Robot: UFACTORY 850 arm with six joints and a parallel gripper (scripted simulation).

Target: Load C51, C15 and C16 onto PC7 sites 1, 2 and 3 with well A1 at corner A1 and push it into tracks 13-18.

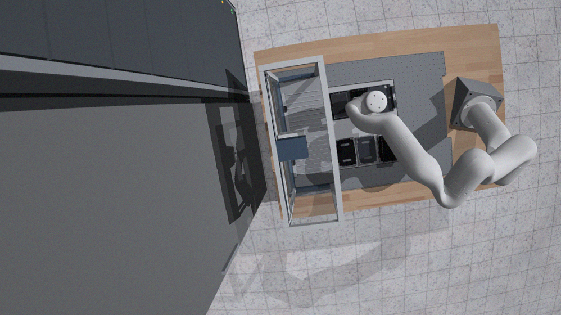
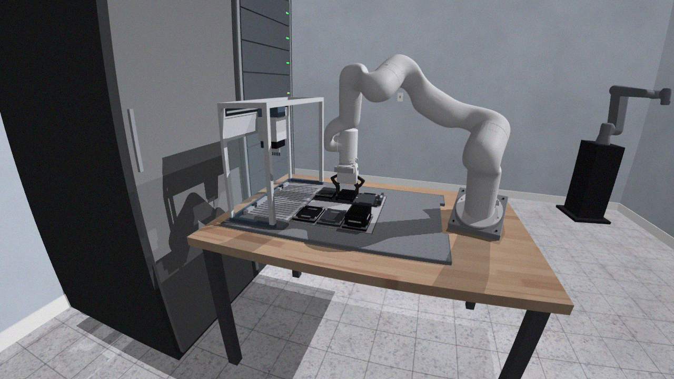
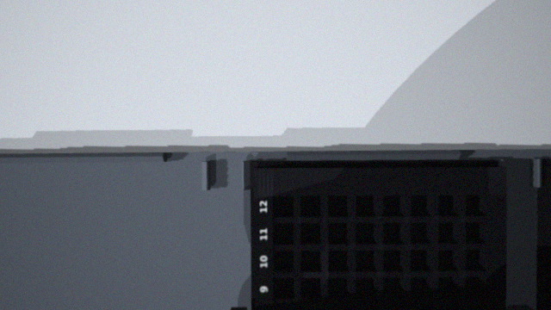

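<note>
The plate C15 lies 10 mm below my hand. From my hand the other things lie so: nest S2: 240 mm to the left, 20 mm below, 20 mm ahead; plate carrier PC7: 10 mm below, 10 mm behind; pipetting head: 340 mm ahead, 320 mm above, 80 mm to the left.
</note>
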